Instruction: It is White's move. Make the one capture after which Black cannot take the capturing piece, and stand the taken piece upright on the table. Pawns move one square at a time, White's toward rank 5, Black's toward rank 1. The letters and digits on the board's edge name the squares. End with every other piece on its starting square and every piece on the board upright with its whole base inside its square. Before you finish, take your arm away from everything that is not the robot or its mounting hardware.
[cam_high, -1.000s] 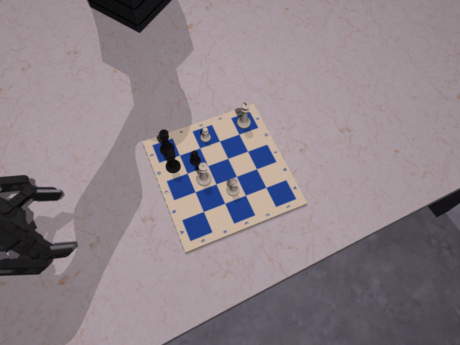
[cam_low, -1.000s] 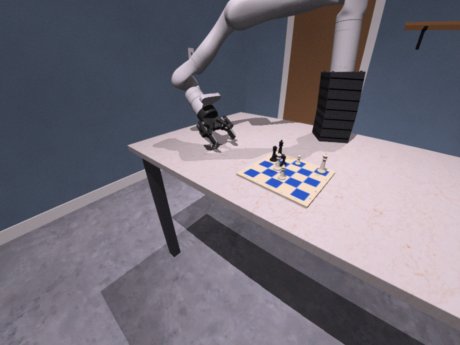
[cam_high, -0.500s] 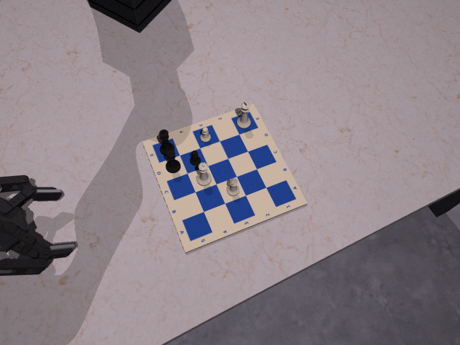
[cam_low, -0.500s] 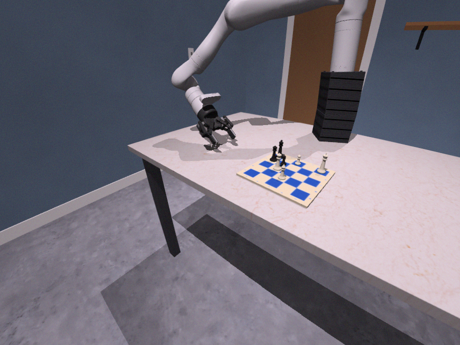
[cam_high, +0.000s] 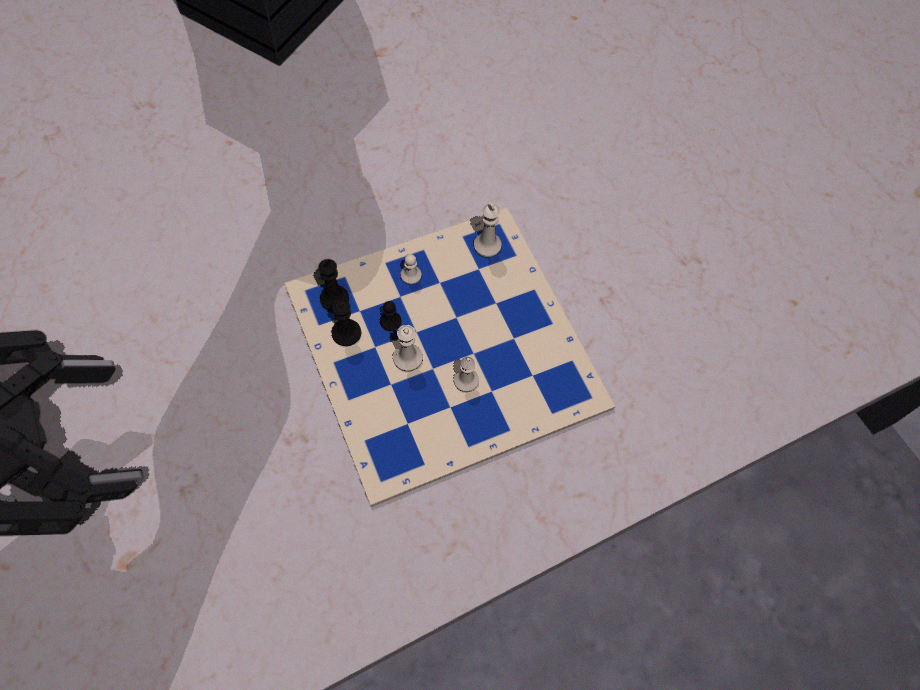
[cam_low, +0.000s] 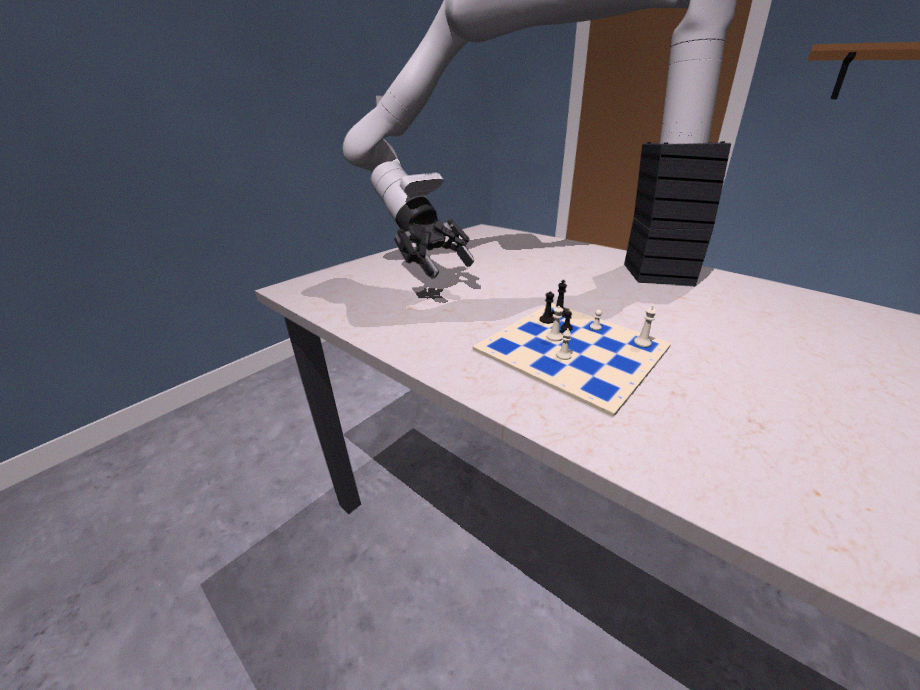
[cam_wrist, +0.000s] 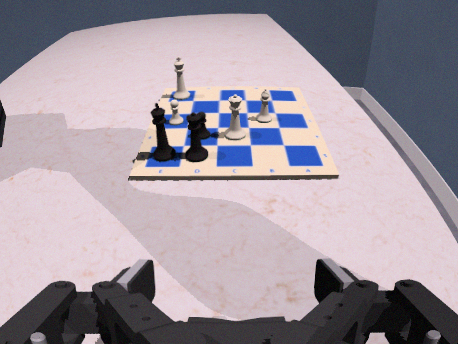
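Now: the tall black piece 190 mm to the left of my hand, 60 mm behind it and 30 mm below it. Round my hand: chessboard 260 mm to the left, 60 mm below, 20 mm ahead; then white pawn 260 mm to the left, 60 mm behind, 50 mm below; then black pawn 230 mm to the left, 50 mm below, 20 mm behind.
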